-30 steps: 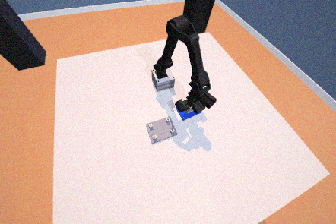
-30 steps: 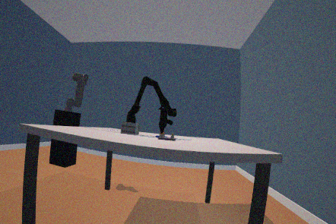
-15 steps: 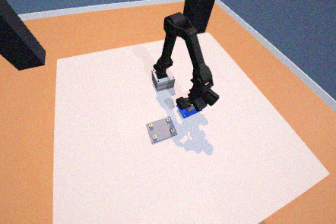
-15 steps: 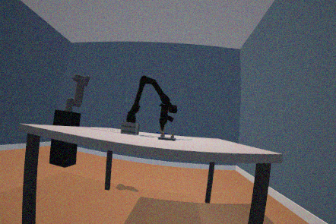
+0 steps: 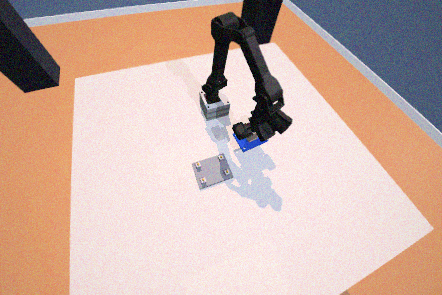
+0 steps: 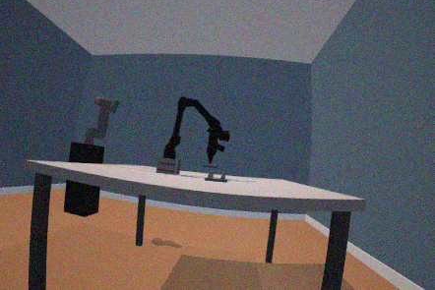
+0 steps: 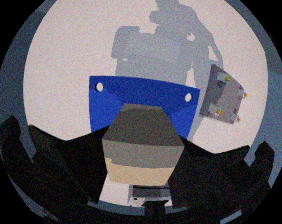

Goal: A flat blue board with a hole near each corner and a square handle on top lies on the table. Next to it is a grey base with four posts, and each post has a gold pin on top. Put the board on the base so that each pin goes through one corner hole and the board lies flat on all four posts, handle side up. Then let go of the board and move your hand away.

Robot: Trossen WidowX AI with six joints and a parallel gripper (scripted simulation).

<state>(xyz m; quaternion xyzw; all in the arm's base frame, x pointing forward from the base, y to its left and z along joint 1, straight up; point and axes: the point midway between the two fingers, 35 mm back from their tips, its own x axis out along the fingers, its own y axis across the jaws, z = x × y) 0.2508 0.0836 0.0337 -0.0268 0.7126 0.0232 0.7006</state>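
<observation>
My gripper tip is now 6 cm short of the grey base, 20 cm to the left of it and 9 cm above it. Also, from my gripper tip: blue board (right at my gripper tip).
</observation>
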